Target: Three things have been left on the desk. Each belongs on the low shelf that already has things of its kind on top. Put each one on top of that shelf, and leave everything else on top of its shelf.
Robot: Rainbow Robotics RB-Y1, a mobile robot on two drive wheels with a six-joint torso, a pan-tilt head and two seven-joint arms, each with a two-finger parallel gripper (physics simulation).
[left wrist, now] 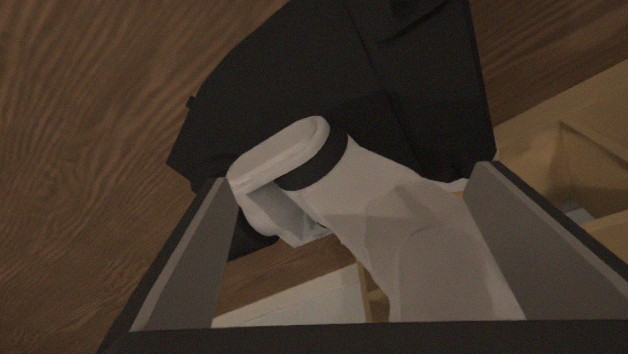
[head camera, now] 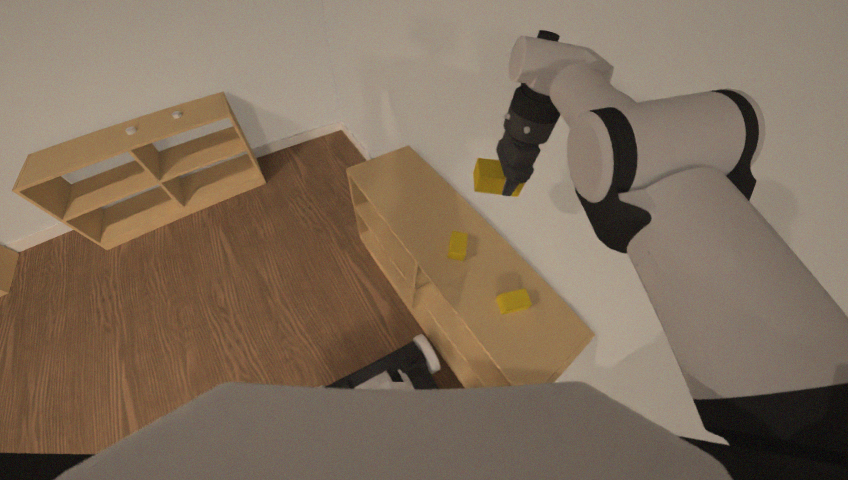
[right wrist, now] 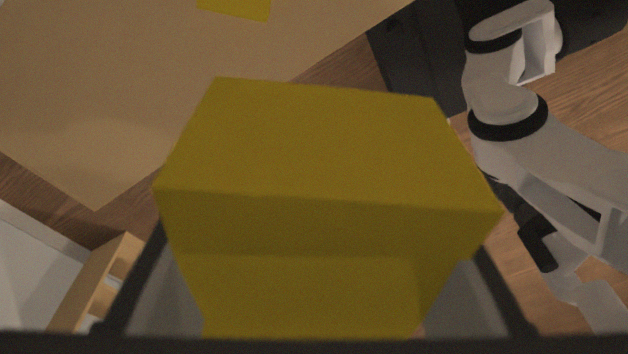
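Observation:
My right gripper [head camera: 509, 191] [right wrist: 320, 250] is shut on a large yellow block [head camera: 486, 172] [right wrist: 310, 150], held in the air, apart from the low shelf [head camera: 410, 196] [right wrist: 100, 75]. In the head view the block appears just past the shelf's wall-side edge; in the right wrist view the shelf top shows behind it. Two smaller yellow blocks lie on that shelf top, one [head camera: 458, 245] near the middle and one [head camera: 513, 300] [right wrist: 235, 9] nearer me. My left gripper [left wrist: 347, 186] is open and empty, outside the head view. The desk does not show in the head view.
A second low shelf [head camera: 77, 157] by the back wall bears two small white things [head camera: 130, 129] [head camera: 176, 114]. A corner of another shelf [head camera: 7, 270] shows at the far left. My dark wheeled base [head camera: 380, 359] [left wrist: 360, 75] [right wrist: 415, 60] stands close beside the yellow blocks' shelf.

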